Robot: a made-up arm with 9 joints. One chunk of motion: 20 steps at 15 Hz.
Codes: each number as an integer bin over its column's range. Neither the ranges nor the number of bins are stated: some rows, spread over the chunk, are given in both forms.
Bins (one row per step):
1: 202 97 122 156 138 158 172 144 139
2: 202 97 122 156 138 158 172 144 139
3: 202 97 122 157 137 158 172 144 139
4: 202 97 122 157 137 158 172 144 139
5: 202 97 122 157 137 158 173 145 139
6: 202 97 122 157 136 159 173 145 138
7: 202 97 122 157 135 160 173 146 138
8: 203 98 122 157 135 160 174 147 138
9: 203 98 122 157 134 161 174 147 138
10: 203 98 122 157 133 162 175 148 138
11: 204 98 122 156 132 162 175 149 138
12: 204 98 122 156 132 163 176 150 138
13: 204 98 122 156 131 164 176 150 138
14: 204 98 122 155 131 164 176 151 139
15: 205 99 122 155 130 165 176 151 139
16: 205 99 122 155 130 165 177 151 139
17: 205 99 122 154 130 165 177 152 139
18: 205 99 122 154 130 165 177 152 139
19: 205 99 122 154 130 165 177 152 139
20: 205 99 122 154 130 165 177 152 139
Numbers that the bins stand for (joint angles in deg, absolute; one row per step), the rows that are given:
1: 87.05 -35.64 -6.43 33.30 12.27 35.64 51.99 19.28 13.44
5: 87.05 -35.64 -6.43 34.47 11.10 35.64 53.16 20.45 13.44
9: 88.21 -34.47 -6.43 34.47 7.59 39.14 54.33 22.78 12.27
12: 89.38 -34.47 -6.43 33.30 5.26 41.48 56.67 26.29 12.27
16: 90.55 -33.30 -6.43 32.13 2.92 43.81 57.84 27.46 13.44
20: 90.55 -33.30 -6.43 30.96 2.92 43.81 57.84 28.63 13.44
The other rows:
2: 87.05 -35.64 -6.43 33.30 12.27 35.64 51.99 19.28 13.44
3: 87.05 -35.64 -6.43 34.47 11.10 35.64 51.99 19.28 13.44
4: 87.05 -35.64 -6.43 34.47 11.10 35.64 51.99 19.28 13.44
6: 87.05 -35.64 -6.43 34.47 9.93 36.80 53.16 20.45 12.27
7: 87.05 -35.64 -6.43 34.47 8.76 37.97 53.16 21.62 12.27
8: 88.21 -34.47 -6.43 34.47 8.76 37.97 54.33 22.78 12.27
10: 88.21 -34.47 -6.43 34.47 6.43 40.31 55.50 23.95 12.27
11: 89.38 -34.47 -6.43 33.30 5.26 40.31 55.50 25.12 12.27
13: 89.38 -34.47 -6.43 33.30 4.09 42.65 56.67 26.29 12.27
14: 89.38 -34.47 -6.43 32.13 4.09 42.65 56.67 27.46 13.44
15: 90.55 -33.30 -6.43 32.13 2.92 43.81 56.67 27.46 13.44
17: 90.55 -33.30 -6.43 30.96 2.92 43.81 57.84 28.63 13.44
18: 90.55 -33.30 -6.43 30.96 2.92 43.81 57.84 28.63 13.44
19: 90.55 -33.30 -6.43 30.96 2.92 43.81 57.84 28.63 13.44

